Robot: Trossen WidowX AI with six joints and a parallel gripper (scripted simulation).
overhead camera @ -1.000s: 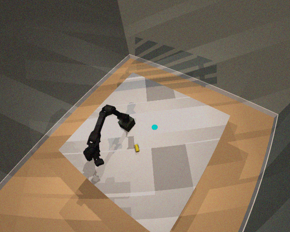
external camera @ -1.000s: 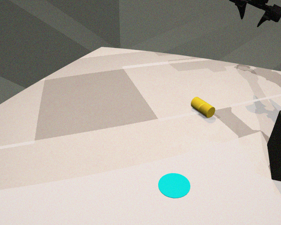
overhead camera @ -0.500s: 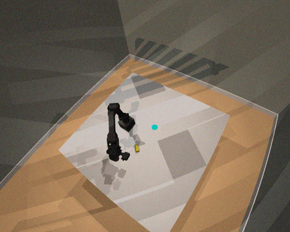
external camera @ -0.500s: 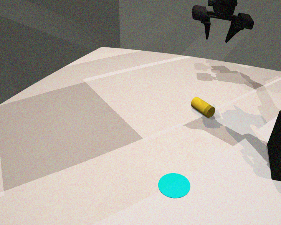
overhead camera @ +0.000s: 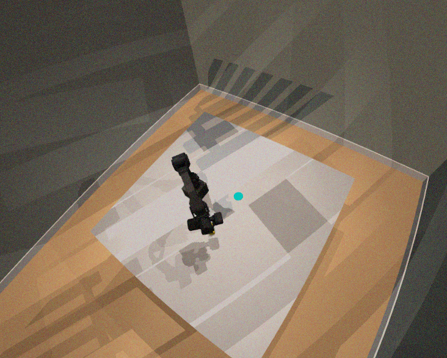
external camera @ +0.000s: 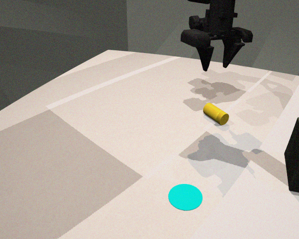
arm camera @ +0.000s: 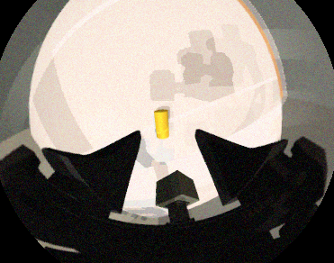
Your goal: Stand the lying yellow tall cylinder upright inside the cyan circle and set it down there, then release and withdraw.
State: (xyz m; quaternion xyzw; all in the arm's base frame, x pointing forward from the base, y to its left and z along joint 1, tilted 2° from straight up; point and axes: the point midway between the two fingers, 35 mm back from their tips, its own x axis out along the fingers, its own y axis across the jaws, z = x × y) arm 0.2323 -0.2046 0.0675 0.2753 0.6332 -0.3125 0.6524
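My gripper tip is 11 cm above the yellow tall cylinder, 3 cm to the right of it and 2 cm past it. From my gripper tip the other things lie so: cyan circle 30 cm to the left, 13 cm below, 3 cm ahead.
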